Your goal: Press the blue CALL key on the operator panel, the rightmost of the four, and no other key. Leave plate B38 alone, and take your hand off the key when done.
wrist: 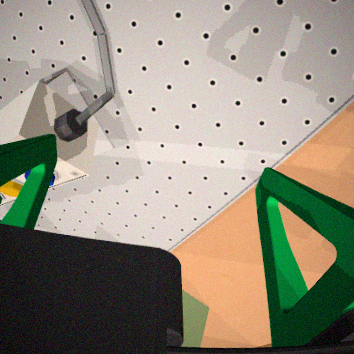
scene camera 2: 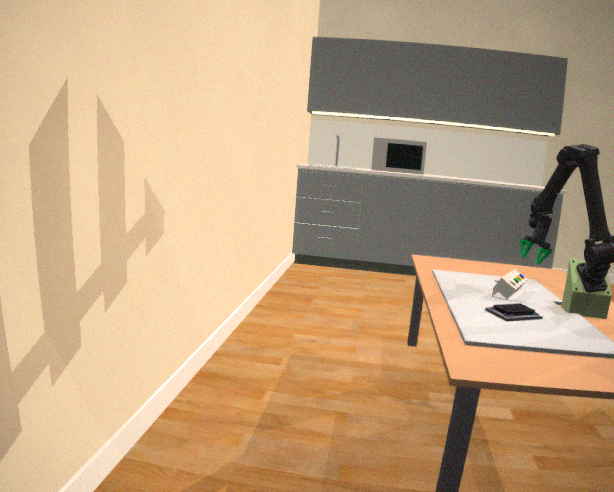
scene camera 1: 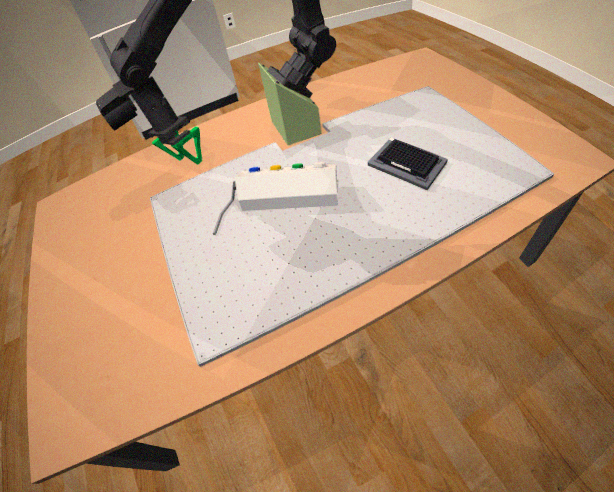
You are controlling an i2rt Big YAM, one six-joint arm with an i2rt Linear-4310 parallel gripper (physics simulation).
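Frame: origin at the arm's base, x ahead, y left, z up, level; millimetres.
Seen in the pictures: gripper, fingertip midpoint: (wrist: pixel 160 162) (scene camera 2: pixel 530 261) (scene camera 1: pixel 190 161); arm's base, link origin: (scene camera 2: pixel 591 277) (scene camera 1: pixel 288 84).
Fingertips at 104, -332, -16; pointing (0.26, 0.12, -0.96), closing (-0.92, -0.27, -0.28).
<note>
Pixels of each thing's middle, then the offset from my fingertips to it, as dx, dy, dz. "*": a spot on its surface instead. Level surfaces: height alone.
- operator panel, body centre: (scene camera 1: pixel 287 181) (scene camera 2: pixel 511 283) +144, +165, -69
- yellow key, body centre: (wrist: pixel 11 186) (scene camera 1: pixel 275 168) +111, +157, -47
- green key, body centre: (scene camera 1: pixel 297 167) +140, +198, -47
- white key, body centre: (scene camera 1: pixel 319 165) +169, +239, -47
- black plate, body centre: (scene camera 1: pixel 408 158) (scene camera 2: pixel 514 309) +237, +450, -92
- bent grey rod, surface spot: (wrist: pixel 105 65) (scene camera 1: pixel 226 205) * +78, +26, -104
- dark knob, surface spot: (wrist: pixel 70 125) * +72, +61, -59
- pegboard, surface height: dz -111
- table's, surface height: dz -124
The operator panel (scene camera 1: pixel 287 187) (scene camera 2: pixel 504 288) (wrist: pixel 67 170) is a cream wedge on the pegboard. Its blue key (scene camera 1: pixel 254 169) (scene camera 2: pixel 521 276) (wrist: pixel 51 179) is at the end of the row, beside the yellow key (scene camera 1: pixel 275 167) (wrist: pixel 10 188); the green key (scene camera 1: pixel 297 166) and white key (scene camera 1: pixel 320 165) follow. In the wrist view a finger partly hides the blue key. My gripper (scene camera 1: pixel 188 159) (scene camera 2: pixel 532 260) (wrist: pixel 160 162) is open and empty, raised above the table, off the panel's blue-key end and touching no key. A black plate (scene camera 1: pixel 412 156) (scene camera 2: pixel 514 309) sits in a grey holder; its label is unreadable.
A bent grey rod (scene camera 1: pixel 223 208) (wrist: pixel 105 65) with a dark knob (wrist: pixel 70 125) extends from the panel's blue-key end. The green arm base (scene camera 1: pixel 292 112) (scene camera 2: pixel 586 294) (wrist: pixel 195 320) stands behind the pegboard (scene camera 1: pixel 246 276) (scene camera 2: pixel 471 328) (wrist: pixel 200 105), on the table's (scene camera 1: pixel 92 307) far side.
</note>
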